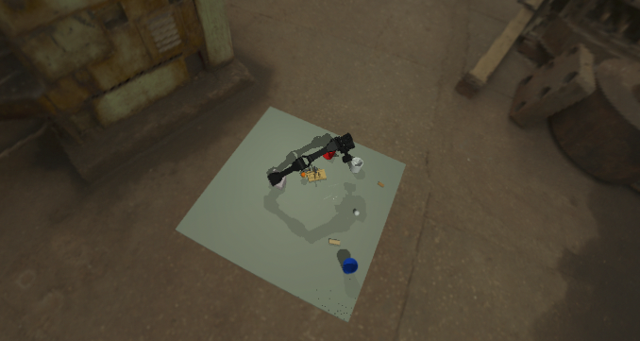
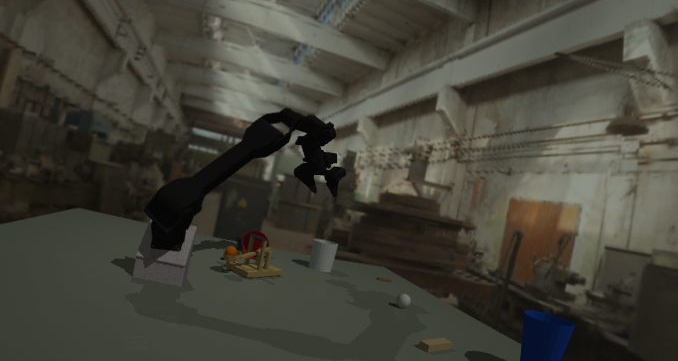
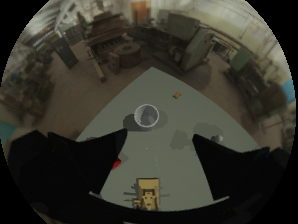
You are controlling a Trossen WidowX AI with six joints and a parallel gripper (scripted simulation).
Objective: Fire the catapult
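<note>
My gripper tip is 28 cm past the orange ball, 20 cm above it and 18 cm to the left of it. The rest, counted from my gripper tip: white mug (23 cm below, 7 cm to the left, 6 cm ahead); white ball (29 cm to the right, 24 cm below, 20 cm ahead); catapult (23 cm behind, 21 cm below, 14 cm to the right).
</note>
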